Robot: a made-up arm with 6 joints. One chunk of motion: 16 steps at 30 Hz.
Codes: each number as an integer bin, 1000 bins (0 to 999) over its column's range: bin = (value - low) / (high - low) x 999, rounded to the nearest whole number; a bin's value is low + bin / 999 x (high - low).
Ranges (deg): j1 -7..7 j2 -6..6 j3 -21..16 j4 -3..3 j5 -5..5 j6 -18..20
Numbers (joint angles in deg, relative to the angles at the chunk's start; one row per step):
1: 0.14 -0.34 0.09 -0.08 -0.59 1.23
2: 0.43 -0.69 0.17 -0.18 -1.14 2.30
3: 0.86 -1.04 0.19 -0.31 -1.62 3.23
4: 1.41 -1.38 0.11 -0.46 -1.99 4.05
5: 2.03 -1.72 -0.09 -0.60 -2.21 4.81
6: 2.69 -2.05 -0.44 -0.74 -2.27 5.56
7: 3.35 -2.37 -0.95 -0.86 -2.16 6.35
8: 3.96 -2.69 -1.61 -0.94 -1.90 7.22
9: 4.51 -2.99 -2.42 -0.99 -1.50 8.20
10: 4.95 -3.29 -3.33 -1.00 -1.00 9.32
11: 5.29 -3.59 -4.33 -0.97 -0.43 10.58
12: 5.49 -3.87 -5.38 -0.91 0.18 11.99
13: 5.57 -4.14 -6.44 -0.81 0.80 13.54
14: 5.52 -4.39 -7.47 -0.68 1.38 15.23
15: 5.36 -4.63 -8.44 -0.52 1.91 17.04
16: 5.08 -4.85 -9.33 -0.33 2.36 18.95
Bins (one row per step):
1: 509 471 569 486 441 506
2: 530 442 572 470 386 534
3: 561 413 572 448 338 558
4: 600 385 570 423 301 580
5: 644 356 565 400 279 600
6: 691 329 555 376 273 619
7: 739 302 541 356 284 640
8: 782 276 524 343 310 663
9: 821 251 502 335 350 689
10: 853 226 477 333 400 718
11: 877 201 450 338 457 751
12: 891 177 422 348 517 788
13: 897 155 393 365 579 829
14: 893 134 365 386 637 874
15: 882 114 339 413 690 921
16: 862 96 315 445 735 971

